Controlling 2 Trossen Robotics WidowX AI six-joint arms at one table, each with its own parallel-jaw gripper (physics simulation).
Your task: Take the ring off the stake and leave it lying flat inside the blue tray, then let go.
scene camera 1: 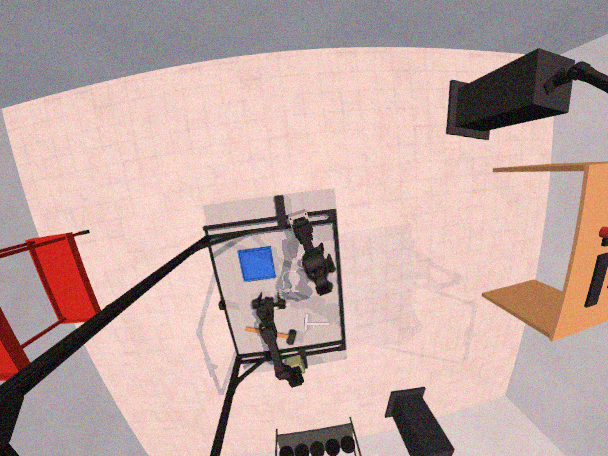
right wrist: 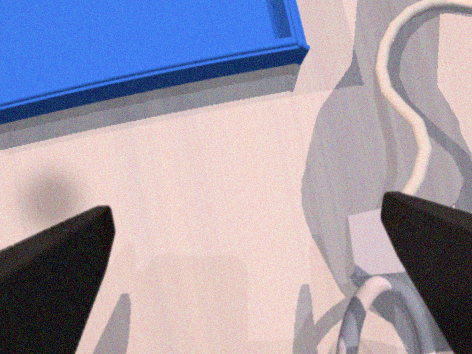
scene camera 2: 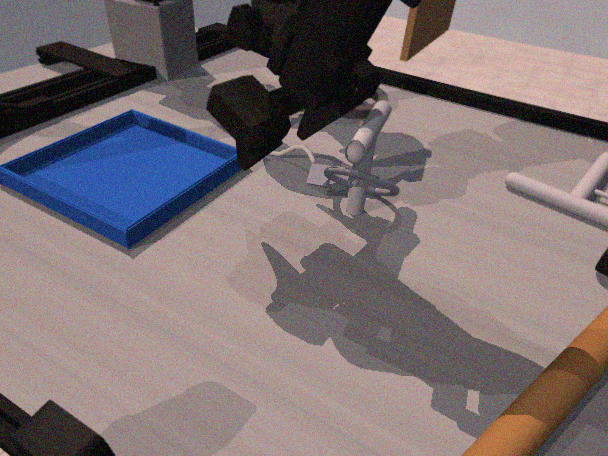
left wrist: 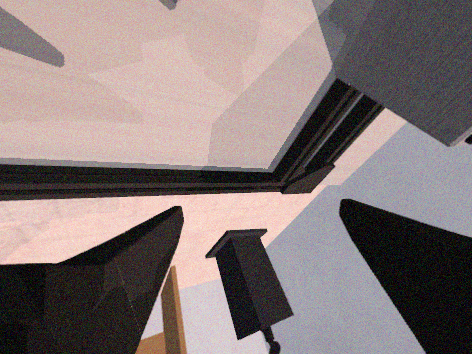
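Seen in the pictures: left gripper, fingertip midpoint: (scene camera 1: 325,248) (left wrist: 259,209); right gripper, fingertip midpoint: (scene camera 1: 269,292) (right wrist: 249,212) (scene camera 2: 273,151); left arm's base, link origin: (scene camera 1: 300,224); right arm's base, link origin: (scene camera 1: 296,370).
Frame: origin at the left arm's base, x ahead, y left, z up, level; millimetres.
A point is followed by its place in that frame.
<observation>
The ring (scene camera 2: 390,190) @(x 468, y -277, z -72 mm) (right wrist: 376,287) @(x 393, y -254, z -81 mm) hangs around the upright pale stake (scene camera 2: 356,197) @(x 435, y -281, z -89 mm), tilted, above the table. The blue tray (scene camera 1: 257,263) @(x 169, y -312, z -107 mm) (scene camera 2: 130,170) @(x 169, y -316, z -107 mm) (right wrist: 125,40) @(x 239, y -319, z -107 mm) is empty and lies left of the stake in scene camera 2. My right gripper (scene camera 1: 269,303) @(x 340, y -294, z -50 mm) (scene camera 2: 275,150) @(x 340, y -294, z -50 mm) (right wrist: 249,212) @(x 340, y -294, z -50 mm) is open and empty, above the table between the tray and the stake. In the right wrist view the ring shows at the bottom, beside one finger, which hides part of it. My left gripper (scene camera 1: 318,261) (left wrist: 259,209) @(x 171, y 88, z -5 mm) is open and empty, folded back towards its own base, away from the ring.
A small pale block (scene camera 2: 317,175) @(x 378, y -243, z -98 mm) (right wrist: 372,245) @(x 380, y -244, z -97 mm) with a pale cable (right wrist: 425,145) @(x 345, y -209, z -83 mm) lies beside the stake. A hammer (scene camera 1: 291,336) @(x 700, y -279, z -64 mm) with an orange handle (scene camera 2: 550,395) @(x 617, y -465, z -81 mm) and a white T-shaped piece (scene camera 1: 316,323) @(x 685, y -101, z -97 mm) (scene camera 2: 550,192) @(x 640, y -164, z -96 mm) lie on the table. A black frame (scene camera 1: 340,280) @(x 435, y 127, z -94 mm) edges the table.
</observation>
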